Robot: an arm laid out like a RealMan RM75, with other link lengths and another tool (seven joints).
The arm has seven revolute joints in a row. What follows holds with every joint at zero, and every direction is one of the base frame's. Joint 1 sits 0.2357 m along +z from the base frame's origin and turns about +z. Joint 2 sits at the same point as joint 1 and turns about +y. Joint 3 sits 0.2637 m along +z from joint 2 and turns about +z. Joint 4 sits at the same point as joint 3 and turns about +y. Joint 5 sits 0.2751 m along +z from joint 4 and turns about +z. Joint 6 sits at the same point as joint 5 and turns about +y. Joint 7 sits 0.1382 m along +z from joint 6 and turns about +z. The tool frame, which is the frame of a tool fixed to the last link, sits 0.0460 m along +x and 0.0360 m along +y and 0.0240 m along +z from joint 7; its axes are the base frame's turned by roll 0.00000, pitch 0.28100 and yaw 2.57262 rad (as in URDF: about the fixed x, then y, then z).
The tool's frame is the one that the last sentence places.
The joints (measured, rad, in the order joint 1, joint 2, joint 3, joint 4, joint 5, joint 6, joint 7), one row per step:
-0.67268, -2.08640, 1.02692, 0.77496, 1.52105, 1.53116, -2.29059
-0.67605, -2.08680, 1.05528, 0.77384, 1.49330, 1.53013, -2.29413
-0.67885, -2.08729, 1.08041, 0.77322, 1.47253, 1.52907, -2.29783
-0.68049, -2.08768, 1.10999, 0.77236, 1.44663, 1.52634, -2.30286
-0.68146, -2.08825, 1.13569, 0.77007, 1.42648, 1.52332, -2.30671
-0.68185, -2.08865, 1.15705, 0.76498, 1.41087, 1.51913, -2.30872
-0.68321, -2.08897, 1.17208, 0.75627, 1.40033, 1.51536, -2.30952
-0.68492, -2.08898, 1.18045, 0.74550, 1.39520, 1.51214, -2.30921
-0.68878, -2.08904, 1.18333, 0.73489, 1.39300, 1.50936, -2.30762
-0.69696, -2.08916, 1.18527, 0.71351, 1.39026, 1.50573, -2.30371
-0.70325, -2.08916, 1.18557, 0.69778, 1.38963, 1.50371, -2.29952
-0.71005, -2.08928, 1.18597, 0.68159, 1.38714, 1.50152, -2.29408
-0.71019, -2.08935, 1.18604, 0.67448, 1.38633, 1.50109, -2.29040
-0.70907, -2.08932, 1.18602, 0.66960, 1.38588, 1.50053, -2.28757
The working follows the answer.
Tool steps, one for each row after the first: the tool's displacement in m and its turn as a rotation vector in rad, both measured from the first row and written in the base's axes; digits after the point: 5 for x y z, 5 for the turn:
0.00619, -0.00148, -0.00331, -0.01516, -0.01236, -0.01203
0.01131, -0.00298, -0.00683, -0.02996, -0.01967, -0.02211
0.01644, -0.00468, -0.01076, -0.04679, -0.02932, -0.03025
0.02011, -0.00629, -0.01492, -0.06247, -0.03545, -0.03534
0.02200, -0.00749, -0.01913, -0.07575, -0.03901, -0.03607
0.02249, -0.00812, -0.02311, -0.08727, -0.04102, -0.03323
0.02162, -0.00819, -0.02644, -0.09587, -0.04112, -0.02750
0.02109, -0.00769, -0.02879, -0.10066, -0.04119, -0.02297
0.01984, -0.00665, -0.03275, -0.10883, -0.04199, -0.01450
0.01888, -0.00598, -0.03554, -0.11383, -0.04163, -0.00954
0.01820, -0.00530, -0.03819, -0.11786, -0.04278, -0.00530
0.01665, -0.00541, -0.03936, -0.11903, -0.04316, -0.00186
0.01501, -0.00555, -0.04013, -0.11935, -0.04326, 0.00170

Tool pose at each row, in the base's axes (x y z in m, rotation vector in rad; rounded; the steps above come from the unrounded poses):
-0.10041, 0.45489, 0.02101, -1.70892, 1.89833, -0.75873
-0.09422, 0.45341, 0.01770, -1.69950, 1.90083, -0.78840
-0.08910, 0.45191, 0.01417, -1.69479, 1.90467, -0.81336
-0.08396, 0.45021, 0.01025, -1.69111, 1.90467, -0.84144
-0.08030, 0.44861, 0.00609, -1.69165, 1.90404, -0.86468
-0.07841, 0.44741, 0.00188, -1.69621, 1.90100, -0.88187
-0.07792, 0.44678, -0.00210, -1.70382, 1.89561, -0.89471
-0.07879, 0.44670, -0.00543, -1.71353, 1.88894, -0.90194
-0.07932, 0.44720, -0.00778, -1.72004, 1.88386, -0.90545
-0.08057, 0.44825, -0.01174, -1.73127, 1.87394, -0.91160
-0.08153, 0.44892, -0.01453, -1.73854, 1.86864, -0.91486
-0.08220, 0.44959, -0.01718, -1.74356, 1.86312, -0.91838
-0.08376, 0.44949, -0.01835, -1.74682, 1.85928, -0.91857
-0.08540, 0.44935, -0.01912, -1.74989, 1.85560, -0.91757

